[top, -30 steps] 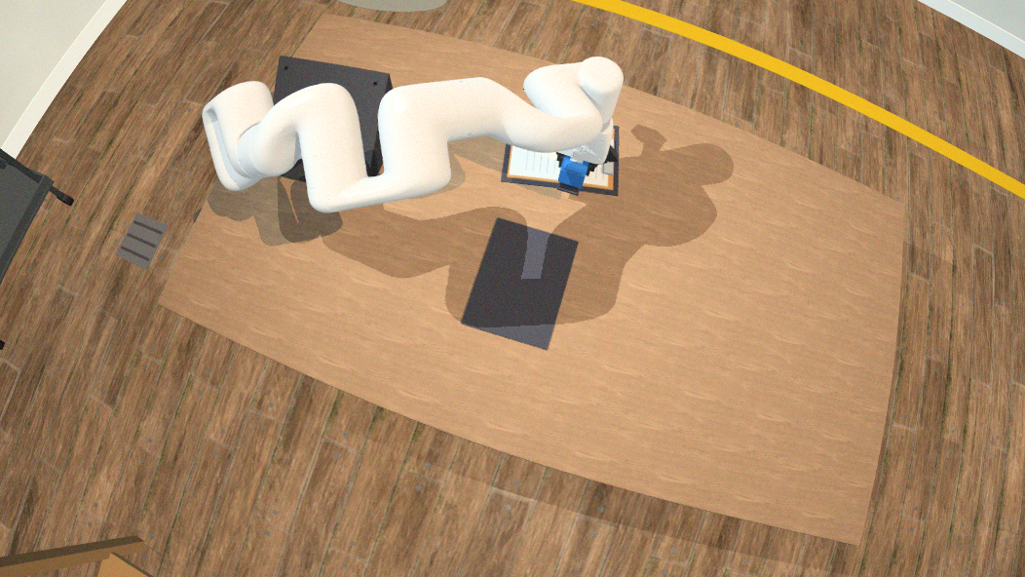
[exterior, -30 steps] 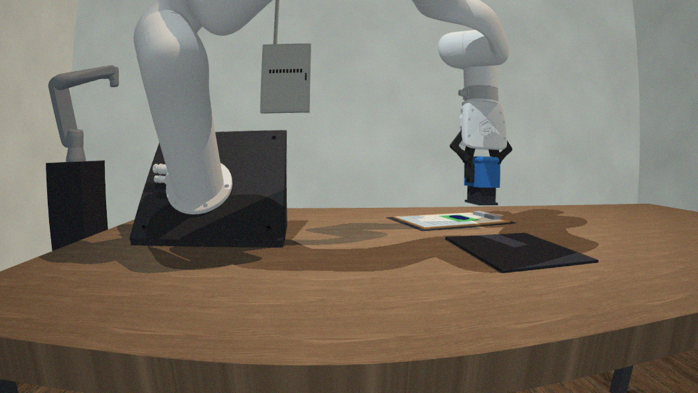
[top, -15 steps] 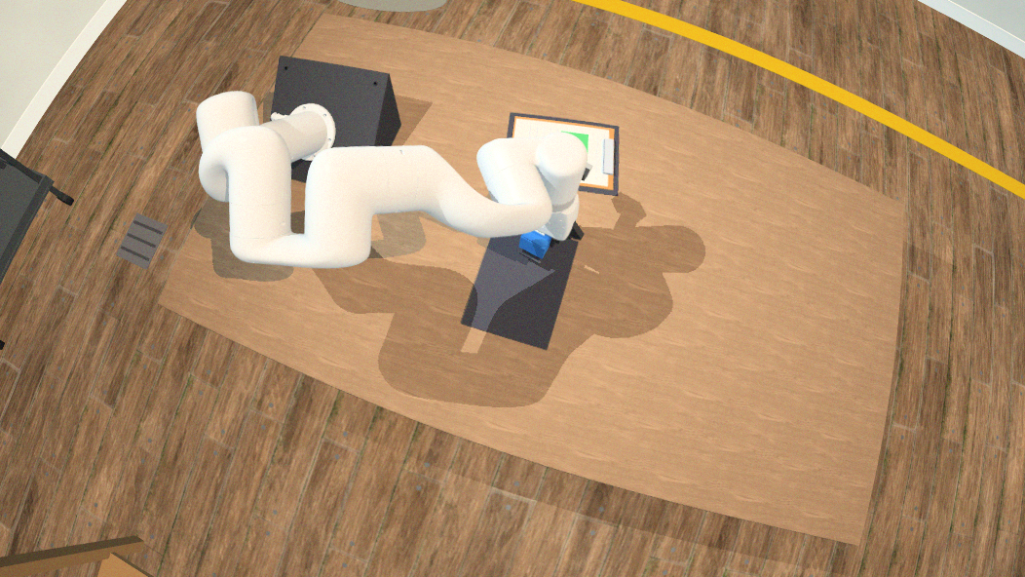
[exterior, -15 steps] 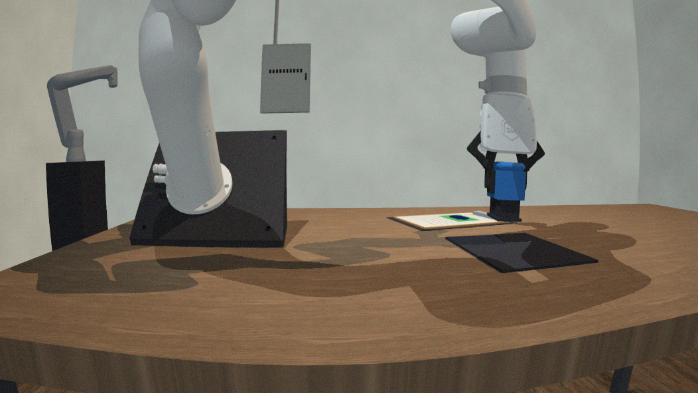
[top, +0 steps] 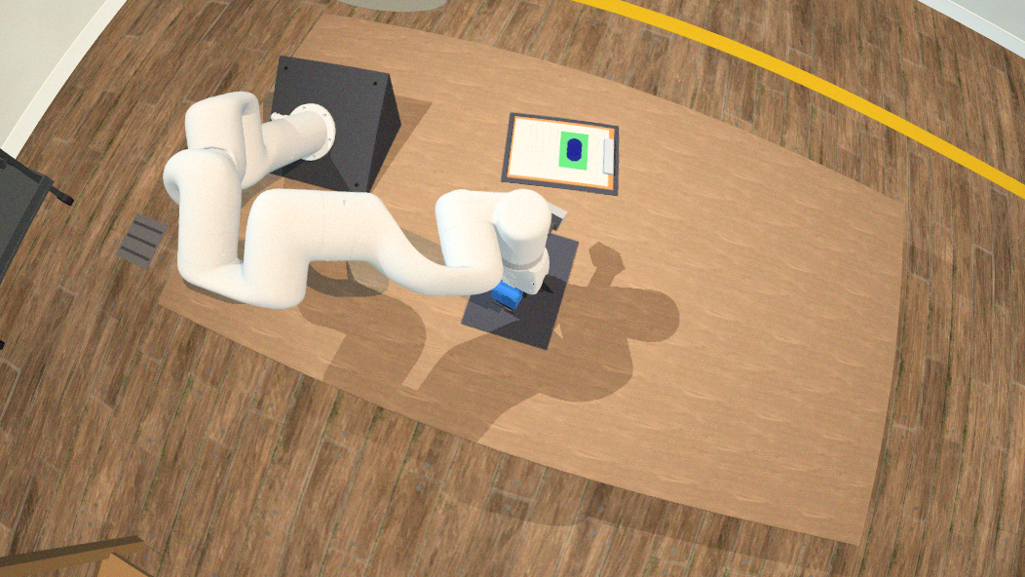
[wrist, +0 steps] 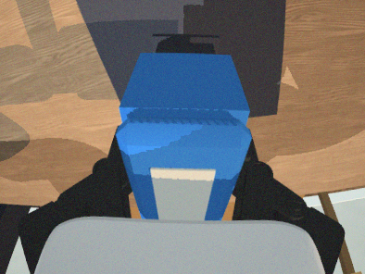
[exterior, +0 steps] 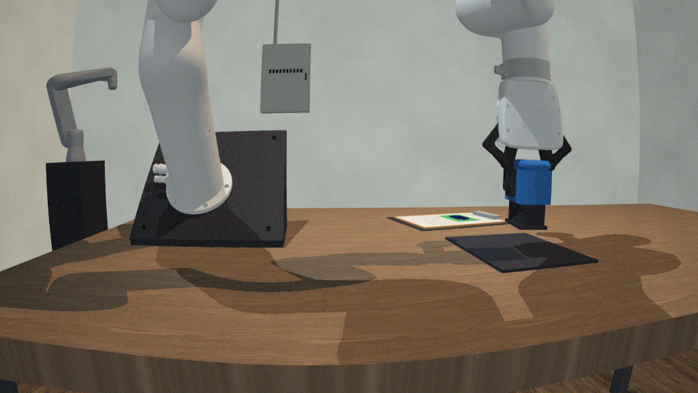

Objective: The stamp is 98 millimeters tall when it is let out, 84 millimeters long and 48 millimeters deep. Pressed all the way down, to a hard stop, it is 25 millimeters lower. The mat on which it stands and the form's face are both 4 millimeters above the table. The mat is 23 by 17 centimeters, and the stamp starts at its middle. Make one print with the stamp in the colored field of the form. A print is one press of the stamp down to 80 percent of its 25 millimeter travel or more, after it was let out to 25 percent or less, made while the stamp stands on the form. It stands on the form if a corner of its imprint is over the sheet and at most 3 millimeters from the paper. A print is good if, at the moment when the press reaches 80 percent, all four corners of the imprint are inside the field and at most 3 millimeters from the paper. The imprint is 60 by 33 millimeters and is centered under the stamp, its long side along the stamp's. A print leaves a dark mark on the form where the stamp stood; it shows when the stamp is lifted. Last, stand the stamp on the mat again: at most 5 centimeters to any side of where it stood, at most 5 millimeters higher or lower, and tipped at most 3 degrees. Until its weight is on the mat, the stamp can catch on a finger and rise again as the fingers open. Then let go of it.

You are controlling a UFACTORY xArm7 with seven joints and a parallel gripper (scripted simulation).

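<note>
Now: the dark mat 4 cm to the left of my hand and 11 cm below it. The rest, counted from my hand: form (1 cm behind, 35 cm to the left, 10 cm below); then blue stamp (2 cm below).
</note>
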